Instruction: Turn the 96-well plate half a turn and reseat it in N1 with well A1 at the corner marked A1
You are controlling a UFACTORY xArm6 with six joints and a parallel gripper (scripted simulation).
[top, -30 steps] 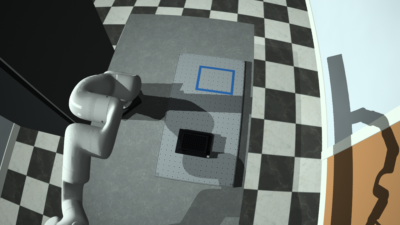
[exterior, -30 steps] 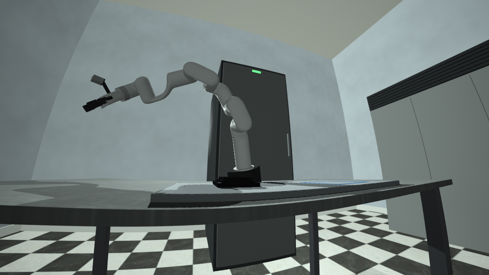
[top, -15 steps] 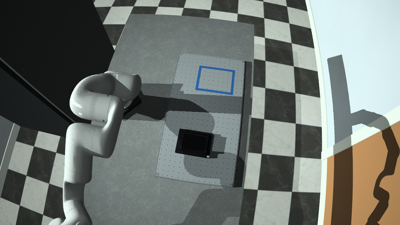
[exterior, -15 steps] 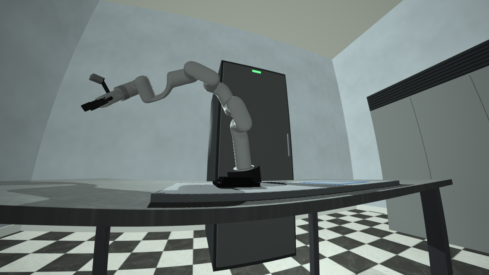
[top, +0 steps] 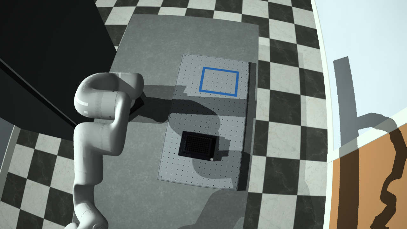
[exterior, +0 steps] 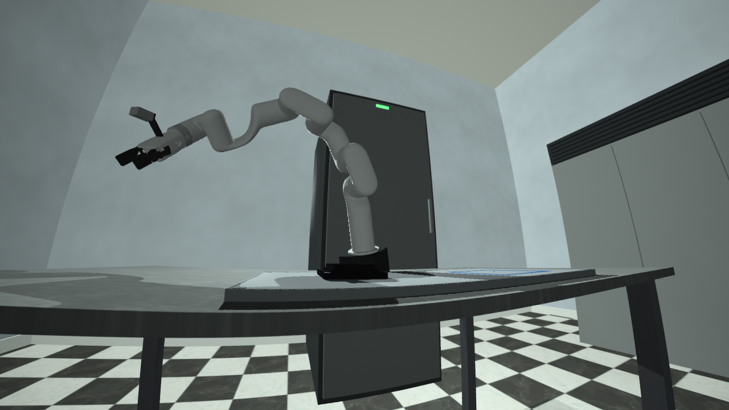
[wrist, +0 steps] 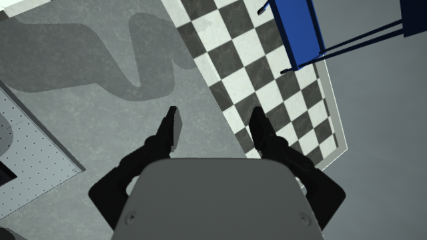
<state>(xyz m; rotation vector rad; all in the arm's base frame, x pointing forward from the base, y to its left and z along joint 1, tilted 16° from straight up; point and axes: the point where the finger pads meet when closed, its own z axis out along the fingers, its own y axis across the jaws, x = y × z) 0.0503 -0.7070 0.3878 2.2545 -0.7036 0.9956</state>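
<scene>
Now: the black 96-well plate 55 cm to the left of my hand, 28 cm ahead of it and 26 cm below it. Round my hand: small white A1 mark: 48 cm to the left, 34 cm ahead, 27 cm below; then black plate nest N1: 55 cm to the left, 28 cm ahead, 27 cm below.
</scene>
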